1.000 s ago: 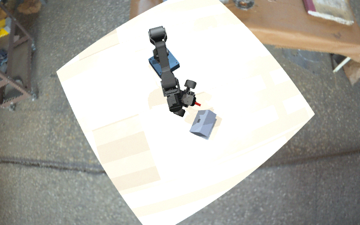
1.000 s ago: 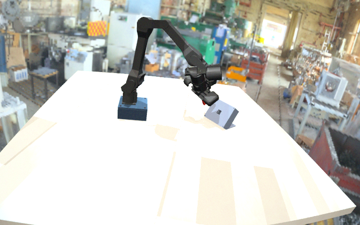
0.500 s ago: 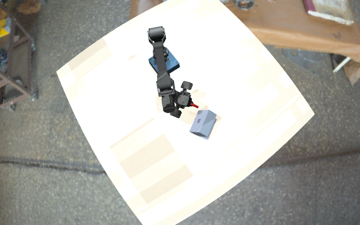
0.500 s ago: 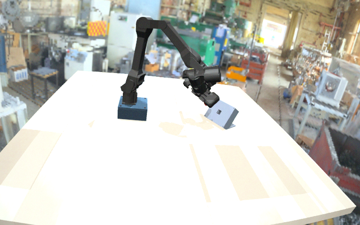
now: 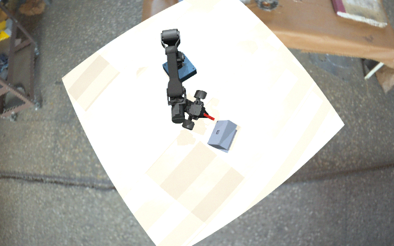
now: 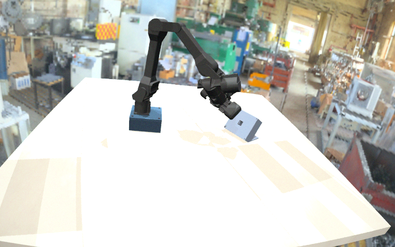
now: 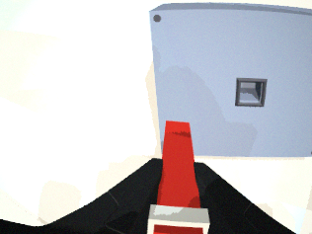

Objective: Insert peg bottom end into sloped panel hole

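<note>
My gripper tip is now 100 mm short of the grey sloped panel, 10 mm to the right of it and 60 mm above it. The rest, counted from my gripper tip: red square peg: 10 mm behind, 10 mm to the right, 10 mm above.
</note>
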